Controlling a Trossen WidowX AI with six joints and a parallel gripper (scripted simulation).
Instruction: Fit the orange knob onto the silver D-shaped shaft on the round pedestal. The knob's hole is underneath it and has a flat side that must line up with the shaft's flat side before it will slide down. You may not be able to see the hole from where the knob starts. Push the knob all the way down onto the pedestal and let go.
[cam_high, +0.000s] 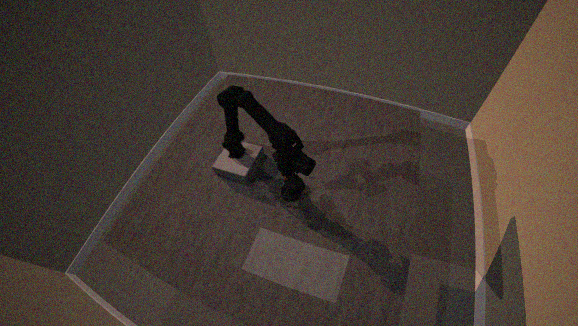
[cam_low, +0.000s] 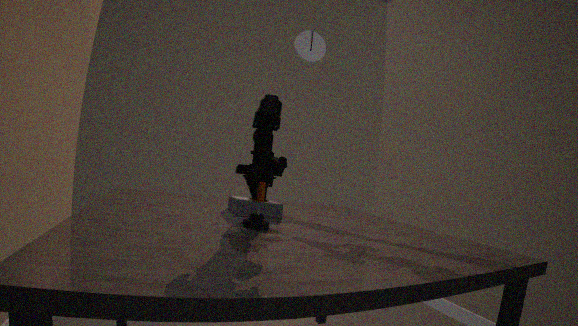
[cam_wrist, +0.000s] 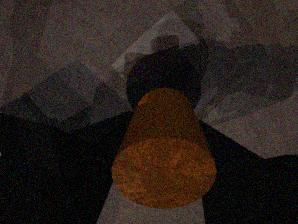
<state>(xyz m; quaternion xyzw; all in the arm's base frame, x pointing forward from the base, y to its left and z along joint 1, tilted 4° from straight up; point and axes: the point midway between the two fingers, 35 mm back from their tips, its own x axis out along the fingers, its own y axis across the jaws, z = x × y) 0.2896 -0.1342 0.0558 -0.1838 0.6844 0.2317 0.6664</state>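
Right now my gripper tip is 3 cm below the orange knob. From my gripper tip the other things lie so: dark round pedestal (6 cm below).
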